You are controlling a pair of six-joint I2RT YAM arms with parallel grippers.
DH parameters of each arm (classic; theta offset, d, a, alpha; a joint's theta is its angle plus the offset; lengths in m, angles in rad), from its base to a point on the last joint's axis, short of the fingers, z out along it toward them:
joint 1: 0 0.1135 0.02 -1.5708
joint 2: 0 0 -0.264 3.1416
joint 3: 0.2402 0 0.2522 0
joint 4: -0.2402 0 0.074 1.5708
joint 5: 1.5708 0 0 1.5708
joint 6: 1.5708 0.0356 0 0
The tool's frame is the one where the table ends.
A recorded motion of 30 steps. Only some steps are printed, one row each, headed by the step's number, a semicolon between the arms.
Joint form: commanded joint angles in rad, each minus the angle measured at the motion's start. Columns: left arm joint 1, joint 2, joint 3, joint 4, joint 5, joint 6; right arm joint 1, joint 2, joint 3, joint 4, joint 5, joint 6.
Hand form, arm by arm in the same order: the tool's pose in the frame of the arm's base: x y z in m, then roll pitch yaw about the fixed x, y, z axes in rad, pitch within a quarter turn. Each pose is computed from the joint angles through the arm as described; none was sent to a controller.
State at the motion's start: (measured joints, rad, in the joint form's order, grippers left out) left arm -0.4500 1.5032 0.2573 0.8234 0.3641 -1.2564; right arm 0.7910 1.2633 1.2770 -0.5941 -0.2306 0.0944
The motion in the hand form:
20: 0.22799 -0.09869 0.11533 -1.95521 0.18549 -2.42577; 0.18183 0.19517 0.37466 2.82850 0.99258 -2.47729
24: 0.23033 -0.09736 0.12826 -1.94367 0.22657 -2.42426; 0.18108 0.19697 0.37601 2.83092 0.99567 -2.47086
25: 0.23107 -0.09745 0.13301 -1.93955 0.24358 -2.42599; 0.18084 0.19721 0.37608 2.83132 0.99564 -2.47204
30: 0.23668 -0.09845 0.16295 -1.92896 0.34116 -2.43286; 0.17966 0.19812 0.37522 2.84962 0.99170 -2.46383
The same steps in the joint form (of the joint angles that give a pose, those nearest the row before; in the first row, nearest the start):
20: 0.0967 0.0895 0.0398 0.0613 0.0313 0.0516; 0.0027 -0.0319 -0.0044 -0.0068 0.0266 -0.0223
24: 0.1044 0.0231 0.0596 -0.0081 0.0272 0.0856; 0.0099 -0.0284 0.0023 -0.0072 0.0298 -0.0223
25: 0.1048 0.0009 0.0679 -0.0323 0.0251 0.0997; 0.0115 -0.0284 0.0025 -0.0072 0.0326 -0.0208
30: 0.1061 -0.1176 0.1373 -0.1947 0.0063 0.1843; 0.0194 -0.0284 0.0012 -0.0111 0.0503 -0.0208

